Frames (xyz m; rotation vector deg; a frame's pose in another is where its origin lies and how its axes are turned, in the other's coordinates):
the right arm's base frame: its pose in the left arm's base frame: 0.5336 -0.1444 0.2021 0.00 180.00 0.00
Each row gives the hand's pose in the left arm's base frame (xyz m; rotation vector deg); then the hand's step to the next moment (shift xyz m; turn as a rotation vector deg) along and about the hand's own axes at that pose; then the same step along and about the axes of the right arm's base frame.
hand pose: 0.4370 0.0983 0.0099 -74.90 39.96 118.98
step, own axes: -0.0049 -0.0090 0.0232 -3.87 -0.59 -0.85
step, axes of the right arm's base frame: 0.0061 0.0214 -0.0123 -2.29 -0.94 -3.15
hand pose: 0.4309 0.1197 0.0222 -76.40 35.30 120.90
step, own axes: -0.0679 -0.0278 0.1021 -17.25 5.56 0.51
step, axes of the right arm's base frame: 0.0246 0.0715 -0.1005 -1.90 -7.46 -16.41
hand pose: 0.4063 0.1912 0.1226 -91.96 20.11 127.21
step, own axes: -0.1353 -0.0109 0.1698 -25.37 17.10 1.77
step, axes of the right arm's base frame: 0.1026 0.0588 -0.1824 2.00 -18.56 -24.30
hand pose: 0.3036 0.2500 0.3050 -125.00 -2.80 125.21
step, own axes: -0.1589 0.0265 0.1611 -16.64 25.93 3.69
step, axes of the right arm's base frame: 0.1613 -0.0335 -0.1574 4.07 -26.82 -15.06
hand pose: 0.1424 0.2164 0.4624 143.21 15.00 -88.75
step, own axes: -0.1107 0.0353 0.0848 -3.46 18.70 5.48
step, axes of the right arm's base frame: 0.1131 -0.0610 -0.0647 1.62 -19.63 -1.97
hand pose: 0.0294 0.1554 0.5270 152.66 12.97 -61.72
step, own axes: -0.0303 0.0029 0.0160 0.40 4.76 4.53
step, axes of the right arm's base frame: 0.0315 -0.0089 -0.0106 1.57 -5.86 2.56
